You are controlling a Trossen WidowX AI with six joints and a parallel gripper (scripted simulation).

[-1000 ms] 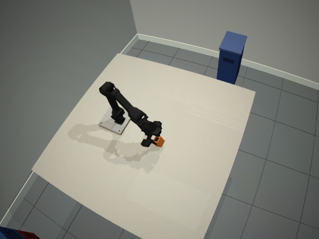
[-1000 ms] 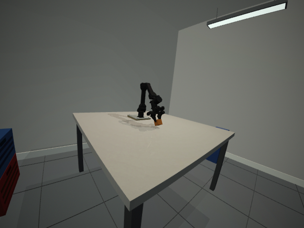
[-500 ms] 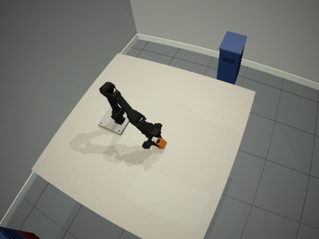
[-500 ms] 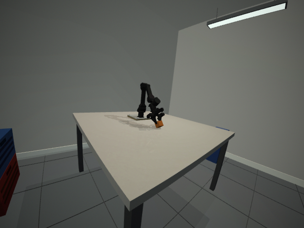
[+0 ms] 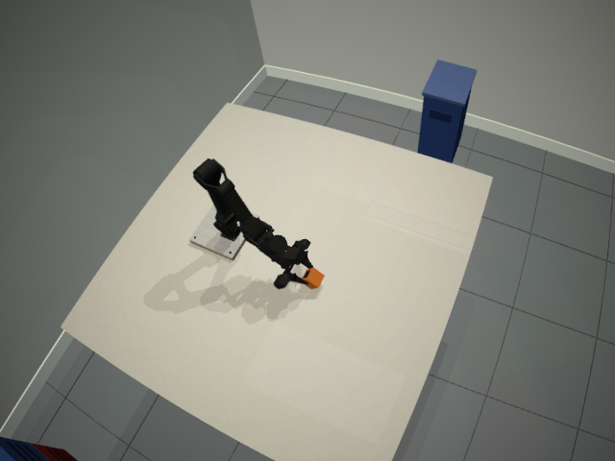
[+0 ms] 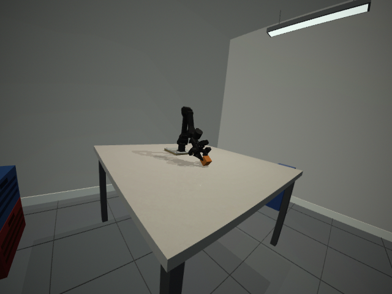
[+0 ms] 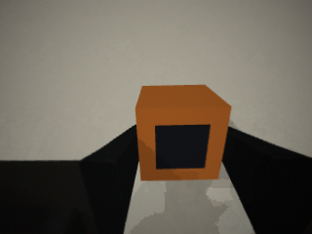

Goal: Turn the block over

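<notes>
My gripper tip is 10 mm past the orange block.
</notes>
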